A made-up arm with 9 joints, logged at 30 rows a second.
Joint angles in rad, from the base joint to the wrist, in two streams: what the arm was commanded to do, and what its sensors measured. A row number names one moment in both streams.
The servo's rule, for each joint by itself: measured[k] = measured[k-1] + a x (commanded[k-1-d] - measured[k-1]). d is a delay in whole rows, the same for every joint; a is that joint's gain. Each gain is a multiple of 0.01, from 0.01 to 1. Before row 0 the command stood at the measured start. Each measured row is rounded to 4 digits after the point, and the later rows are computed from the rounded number. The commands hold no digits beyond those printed.
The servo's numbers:
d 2
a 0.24 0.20 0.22 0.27 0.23 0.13 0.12 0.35 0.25
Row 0, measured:
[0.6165, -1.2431, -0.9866, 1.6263, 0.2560, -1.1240, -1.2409, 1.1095, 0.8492]
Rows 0 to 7, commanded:
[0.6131, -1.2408, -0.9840, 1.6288, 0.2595, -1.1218, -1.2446, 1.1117, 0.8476]
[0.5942, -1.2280, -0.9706, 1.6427, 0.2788, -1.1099, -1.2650, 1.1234, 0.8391]
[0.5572, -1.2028, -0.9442, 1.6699, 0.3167, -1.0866, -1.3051, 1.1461, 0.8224]
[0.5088, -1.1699, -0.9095, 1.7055, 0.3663, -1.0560, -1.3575, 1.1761, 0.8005]
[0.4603, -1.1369, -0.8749, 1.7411, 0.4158, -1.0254, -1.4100, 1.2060, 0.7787]
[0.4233, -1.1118, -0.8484, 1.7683, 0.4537, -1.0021, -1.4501, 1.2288, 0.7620]
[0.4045, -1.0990, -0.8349, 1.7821, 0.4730, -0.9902, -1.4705, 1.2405, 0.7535]
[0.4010, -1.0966, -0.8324, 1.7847, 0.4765, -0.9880, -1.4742, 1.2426, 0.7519]
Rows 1 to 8, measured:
[0.6165, -1.2431, -0.9866, 1.6263, 0.2560, -1.1240, -1.2409, 1.1095, 0.8492]
[0.6165, -1.2431, -0.9866, 1.6263, 0.2560, -1.1240, -1.2409, 1.1095, 0.8492]
[0.6157, -1.2426, -0.9860, 1.6270, 0.2568, -1.1237, -1.2413, 1.1103, 0.8488]
[0.6105, -1.2397, -0.9826, 1.6312, 0.2619, -1.1219, -1.2441, 1.1149, 0.8464]
[0.5977, -1.2323, -0.9742, 1.6416, 0.2745, -1.1173, -1.2514, 1.1258, 0.8404]
[0.5764, -1.2198, -0.9600, 1.6589, 0.2956, -1.1093, -1.2641, 1.1434, 0.8304]
[0.5485, -1.2032, -0.9413, 1.6811, 0.3232, -1.0984, -1.2816, 1.1653, 0.8175]
[0.5185, -1.1849, -0.9209, 1.7046, 0.3532, -1.0859, -1.3018, 1.1875, 0.8036]

